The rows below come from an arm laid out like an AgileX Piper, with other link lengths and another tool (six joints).
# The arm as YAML. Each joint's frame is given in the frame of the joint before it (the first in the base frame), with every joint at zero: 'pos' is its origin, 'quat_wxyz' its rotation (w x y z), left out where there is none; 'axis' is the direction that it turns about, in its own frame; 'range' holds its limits. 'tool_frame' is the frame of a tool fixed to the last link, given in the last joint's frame.
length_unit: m
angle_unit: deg
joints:
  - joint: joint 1
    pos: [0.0, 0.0, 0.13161]
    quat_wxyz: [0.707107, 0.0, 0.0, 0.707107]
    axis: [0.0, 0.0, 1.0]
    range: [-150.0, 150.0]
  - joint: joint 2
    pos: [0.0, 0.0, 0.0]
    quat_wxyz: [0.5, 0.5, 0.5, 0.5]
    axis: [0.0, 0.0, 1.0]
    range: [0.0, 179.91]
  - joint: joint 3
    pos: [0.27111, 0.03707, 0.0]
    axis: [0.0, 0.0, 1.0]
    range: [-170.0, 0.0]
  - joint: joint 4
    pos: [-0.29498, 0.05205, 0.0]
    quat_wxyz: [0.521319, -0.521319, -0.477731, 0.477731]
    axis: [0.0, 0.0, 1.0]
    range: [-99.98, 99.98]
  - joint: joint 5
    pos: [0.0, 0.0, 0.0]
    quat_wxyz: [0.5, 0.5, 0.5, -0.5]
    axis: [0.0, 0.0, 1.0]
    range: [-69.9, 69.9]
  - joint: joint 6
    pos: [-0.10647, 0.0, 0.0]
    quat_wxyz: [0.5, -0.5, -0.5, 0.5]
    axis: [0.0, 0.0, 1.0]
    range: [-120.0, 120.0]
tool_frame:
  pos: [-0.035, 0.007, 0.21]
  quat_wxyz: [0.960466, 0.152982, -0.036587, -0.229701]
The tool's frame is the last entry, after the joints.
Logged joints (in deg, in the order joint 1, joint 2, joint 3, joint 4, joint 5, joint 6), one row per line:
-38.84, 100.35, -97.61, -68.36, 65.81, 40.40
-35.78, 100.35, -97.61, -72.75, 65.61, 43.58
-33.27, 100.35, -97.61, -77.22, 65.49, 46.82
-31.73, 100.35, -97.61, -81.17, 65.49, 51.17
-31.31, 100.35, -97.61, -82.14, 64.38, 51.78
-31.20, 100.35, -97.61, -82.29, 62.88, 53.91
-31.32, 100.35, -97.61, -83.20, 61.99, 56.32
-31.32, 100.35, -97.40, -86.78, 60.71, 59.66
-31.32, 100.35, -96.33, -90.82, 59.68, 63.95
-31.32, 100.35, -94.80, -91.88, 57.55, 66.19
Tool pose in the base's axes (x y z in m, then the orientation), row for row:
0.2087, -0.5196, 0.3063, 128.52, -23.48, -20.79
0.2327, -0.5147, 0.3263, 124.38, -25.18, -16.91
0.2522, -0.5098, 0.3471, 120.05, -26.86, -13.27
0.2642, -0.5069, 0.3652, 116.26, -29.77, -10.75
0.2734, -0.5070, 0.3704, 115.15, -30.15, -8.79
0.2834, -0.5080, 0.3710, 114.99, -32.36, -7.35
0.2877, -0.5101, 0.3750, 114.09, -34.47, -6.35
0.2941, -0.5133, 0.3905, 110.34, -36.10, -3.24
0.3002, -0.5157, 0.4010, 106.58, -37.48, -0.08
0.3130, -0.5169, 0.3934, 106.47, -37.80, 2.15
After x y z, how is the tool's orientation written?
As angles about the fixed x, y, z axes (roll, pitch, yaw), in degrees.
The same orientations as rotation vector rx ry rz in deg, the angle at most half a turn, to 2 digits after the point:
120.56, -34.84, 14.66
117.33, -31.82, 17.31
113.81, -29.38, 19.86
110.10, -29.01, 23.19
109.55, -27.53, 24.48
109.24, -27.54, 27.55
108.11, -28.05, 29.99
105.12, -26.98, 32.40
102.24, -25.94, 34.64
102.77, -24.24, 36.45

